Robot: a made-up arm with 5 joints.
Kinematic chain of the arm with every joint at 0, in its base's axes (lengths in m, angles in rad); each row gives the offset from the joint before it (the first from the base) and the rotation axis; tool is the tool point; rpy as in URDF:
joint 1: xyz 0 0 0.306 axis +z
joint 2: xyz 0 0 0 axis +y
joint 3: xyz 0.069 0 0.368 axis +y
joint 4: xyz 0.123 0 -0.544 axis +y
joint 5: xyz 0.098 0 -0.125 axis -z
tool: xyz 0 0 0 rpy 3.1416 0 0
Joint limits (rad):
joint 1: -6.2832..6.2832
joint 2: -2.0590..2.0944
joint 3: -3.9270..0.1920
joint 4: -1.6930..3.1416
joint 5: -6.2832..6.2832
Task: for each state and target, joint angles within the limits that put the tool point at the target. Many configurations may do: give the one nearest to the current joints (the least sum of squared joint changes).
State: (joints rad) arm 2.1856 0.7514 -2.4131 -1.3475 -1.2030
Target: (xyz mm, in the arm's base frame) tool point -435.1 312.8 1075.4
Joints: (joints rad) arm 2.5183 0.4856 -2.5542 -1.2284 -1.2030
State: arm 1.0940 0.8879 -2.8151 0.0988 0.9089
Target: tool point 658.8 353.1 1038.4
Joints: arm 0.4920 0.9094 -3.0707 -0.1168 0.9089
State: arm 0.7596 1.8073 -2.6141 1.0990 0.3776
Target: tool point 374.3 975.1 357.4
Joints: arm 1.2043 1.3370 -2.9167 1.3116 0.3776
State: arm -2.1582 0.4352 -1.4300 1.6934 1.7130
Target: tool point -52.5 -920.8 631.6
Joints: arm -1.6278 0.5231 -2.0972 1.2220 1.7130
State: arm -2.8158 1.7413 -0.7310 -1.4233 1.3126
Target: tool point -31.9 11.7 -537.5
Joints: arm -3.4931 2.0944 -1.2614 -0.6214 1.3126
